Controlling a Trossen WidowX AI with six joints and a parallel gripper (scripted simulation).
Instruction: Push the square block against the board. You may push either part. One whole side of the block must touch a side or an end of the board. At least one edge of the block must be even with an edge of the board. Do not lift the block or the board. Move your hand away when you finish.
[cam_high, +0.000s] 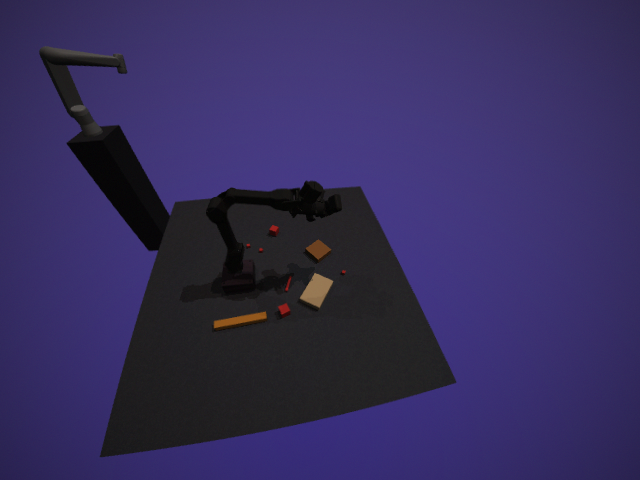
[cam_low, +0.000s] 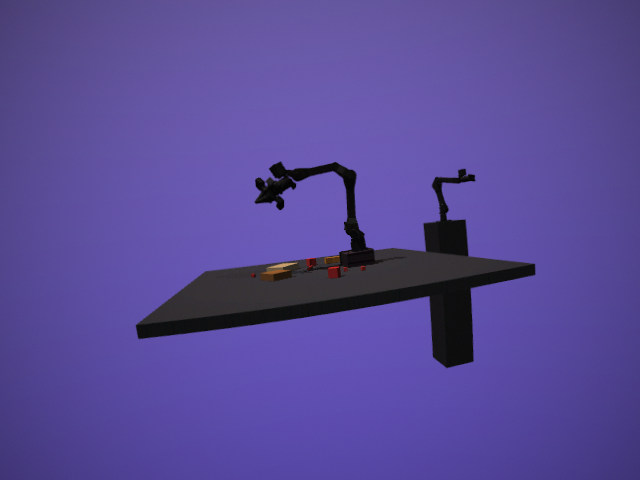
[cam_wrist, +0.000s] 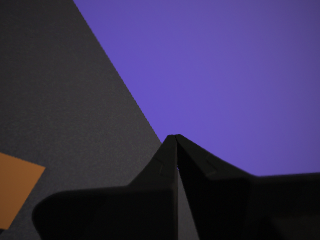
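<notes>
Now: gripper tip 230 mm past the red stick, 130 mm to the left of it and 340 mm above it. The rest, counted from my gripper tip: flat tan block (100 mm behind, 190 mm to the right, 330 mm below); then brown square slab (60 mm behind, 50 mm to the left, 330 mm below); then long orange board (440 mm behind, 300 mm to the right, 330 mm below).
</notes>
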